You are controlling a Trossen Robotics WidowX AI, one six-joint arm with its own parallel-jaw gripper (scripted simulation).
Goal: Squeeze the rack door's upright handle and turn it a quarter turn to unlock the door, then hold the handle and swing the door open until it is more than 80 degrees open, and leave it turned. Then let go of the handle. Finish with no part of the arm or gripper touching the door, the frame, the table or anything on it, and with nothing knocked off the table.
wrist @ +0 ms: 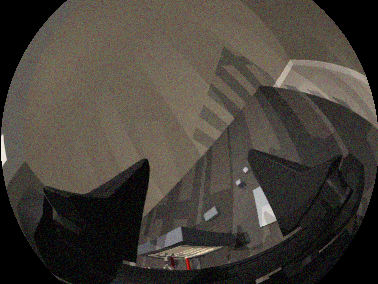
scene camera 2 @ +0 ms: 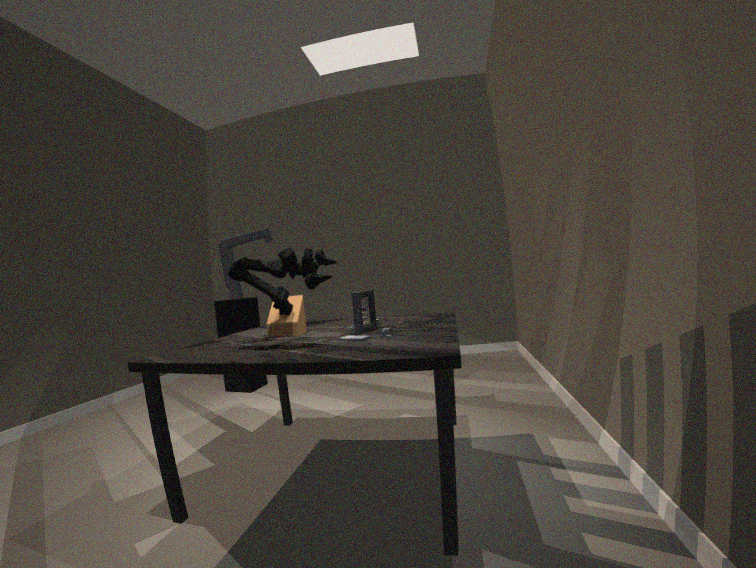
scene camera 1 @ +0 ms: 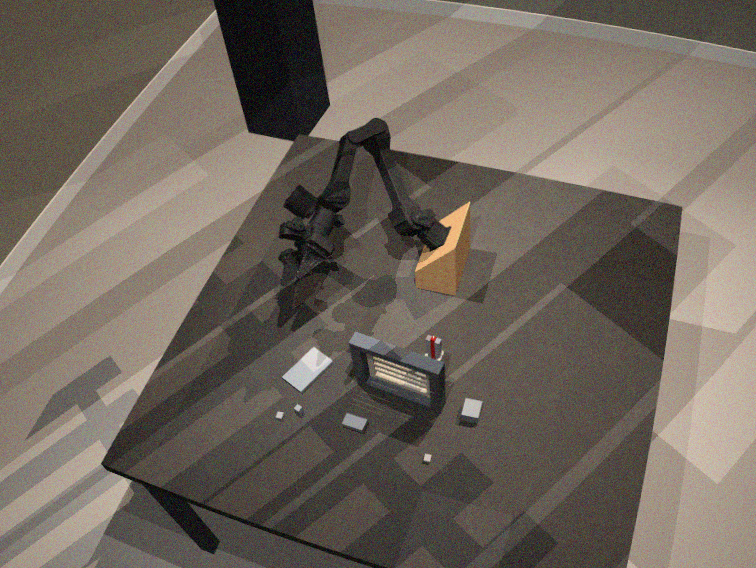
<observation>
My gripper is open, with nothing in its grasp. Further things: a grey plate.
My gripper shows as well in the wrist view and in scene camera 2.
</observation>
